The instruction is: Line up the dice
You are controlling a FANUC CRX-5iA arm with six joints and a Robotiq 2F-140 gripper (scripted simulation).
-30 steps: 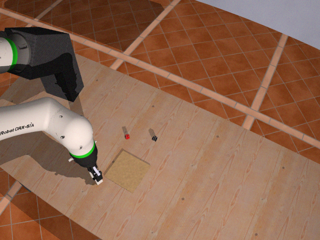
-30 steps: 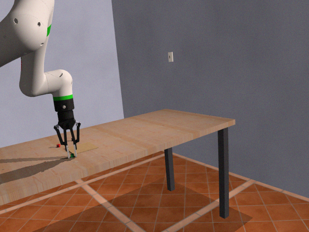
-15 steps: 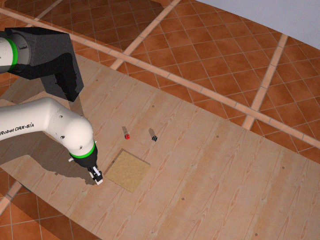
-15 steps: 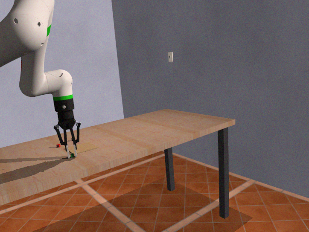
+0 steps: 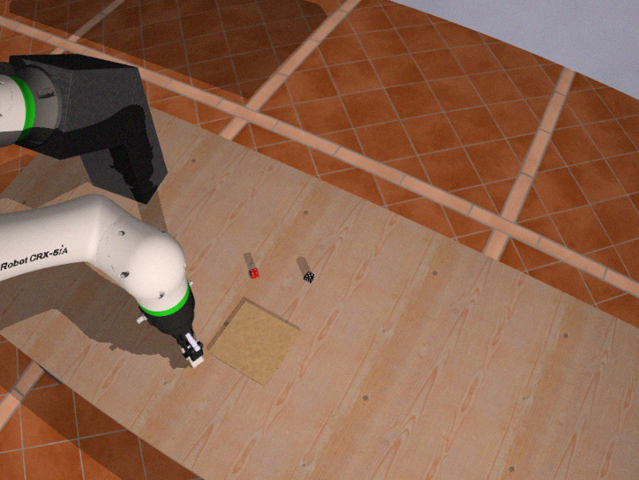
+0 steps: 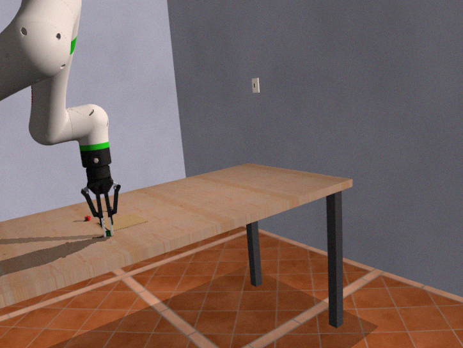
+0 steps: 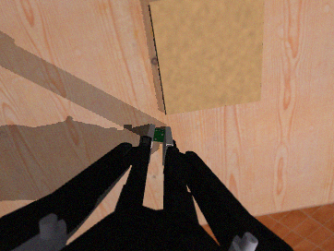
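Right now the green die is 3 cm below my hand. The rest, counted from my hand: red die 1 cm ahead, 23 cm to the left, 3 cm below; tan mat 9 cm ahead, 9 cm to the left, 3 cm below; black die 12 cm ahead, 28 cm to the left, 3 cm below.
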